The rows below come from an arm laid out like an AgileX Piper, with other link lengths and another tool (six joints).
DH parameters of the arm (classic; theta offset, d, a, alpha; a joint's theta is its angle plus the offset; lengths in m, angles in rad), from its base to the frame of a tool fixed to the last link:
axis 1: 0 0.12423 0 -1.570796
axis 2: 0.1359 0 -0.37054 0
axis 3: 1.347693 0 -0.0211 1.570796
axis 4: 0 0.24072 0 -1.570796
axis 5: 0 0 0 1.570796
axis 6: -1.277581 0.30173 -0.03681 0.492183
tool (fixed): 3.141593 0.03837 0 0
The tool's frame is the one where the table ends.
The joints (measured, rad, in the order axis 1, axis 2, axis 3, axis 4, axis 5, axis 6), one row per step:
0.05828, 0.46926, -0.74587, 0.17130, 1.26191, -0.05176
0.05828, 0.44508, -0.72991, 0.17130, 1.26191, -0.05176
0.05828, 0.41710, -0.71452, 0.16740, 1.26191, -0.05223
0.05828, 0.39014, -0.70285, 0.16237, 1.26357, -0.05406
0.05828, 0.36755, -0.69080, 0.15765, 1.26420, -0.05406
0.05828, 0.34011, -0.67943, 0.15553, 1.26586, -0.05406
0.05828, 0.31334, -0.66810, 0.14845, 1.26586, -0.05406
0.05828, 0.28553, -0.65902, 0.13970, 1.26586, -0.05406
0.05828, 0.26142, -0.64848, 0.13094, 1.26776, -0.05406
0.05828, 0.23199, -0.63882, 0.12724, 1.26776, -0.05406
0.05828, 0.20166, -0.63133, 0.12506, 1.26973, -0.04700
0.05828, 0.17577, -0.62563, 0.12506, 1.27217, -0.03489
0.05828, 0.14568, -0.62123, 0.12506, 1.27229, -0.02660
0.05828, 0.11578, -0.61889, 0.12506, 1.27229, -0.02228
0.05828, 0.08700, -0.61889, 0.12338, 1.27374, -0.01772
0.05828, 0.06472, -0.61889, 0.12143, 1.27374, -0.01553
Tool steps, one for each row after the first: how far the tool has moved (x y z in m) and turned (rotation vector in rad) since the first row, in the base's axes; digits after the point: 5 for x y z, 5 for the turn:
-0.00394, -0.00023, -0.00378, 0.00048, -0.00821, 0.00000
-0.00775, -0.00162, -0.00722, -0.00270, -0.02108, -0.00107
-0.01125, -0.00326, -0.00976, -0.00780, -0.03534, -0.00133
-0.01408, -0.00485, -0.01282, -0.01161, -0.04549, -0.00307
-0.01739, -0.00565, -0.01511, -0.01280, -0.06002, -0.00375
-0.01988, -0.00795, -0.01752, -0.01838, -0.07579, -0.00666
-0.02200, -0.01074, -0.01897, -0.02523, -0.09494, -0.01040
-0.02433, -0.01352, -0.02204, -0.03258, -0.10706, -0.01392
-0.02659, -0.01479, -0.02337, -0.03465, -0.12697, -0.01586
-0.02895, -0.01576, -0.02396, -0.03066, -0.14666, -0.02214
-0.03096, -0.01617, -0.02418, -0.02143, -0.16222, -0.03094
-0.03269, -0.01650, -0.02288, -0.01392, -0.18622, -0.03723
-0.03441, -0.01673, -0.02075, -0.00882, -0.21292, -0.04061
-0.03620, -0.01745, -0.01820, -0.00505, -0.23946, -0.04473
-0.03743, -0.01819, -0.01600, -0.00341, -0.26140, -0.04742

